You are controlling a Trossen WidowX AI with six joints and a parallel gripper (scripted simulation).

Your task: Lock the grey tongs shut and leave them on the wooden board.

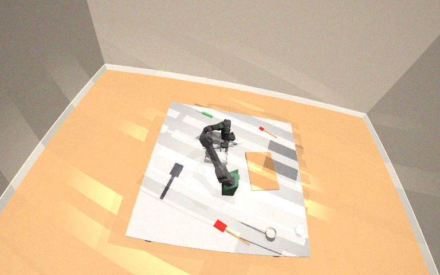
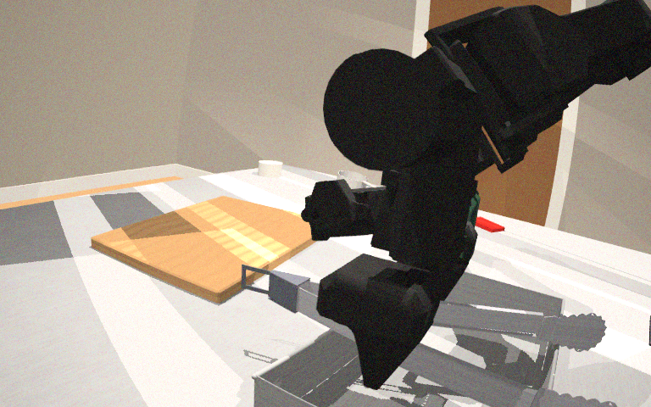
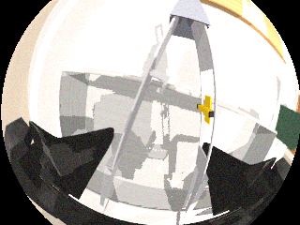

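The grey roasting tin is 5 cm to the left of my gripper tip, 4 cm behind it and 1 cm below it. Also, from my gripper tip: red-tipped tool 45 cm to the right, 22 cm ahead, 3 cm below; then wooden board 33 cm to the right, 22 cm behind, 3 cm below; then green-handled tool 39 cm ahead, 18 cm to the left, 3 cm below.
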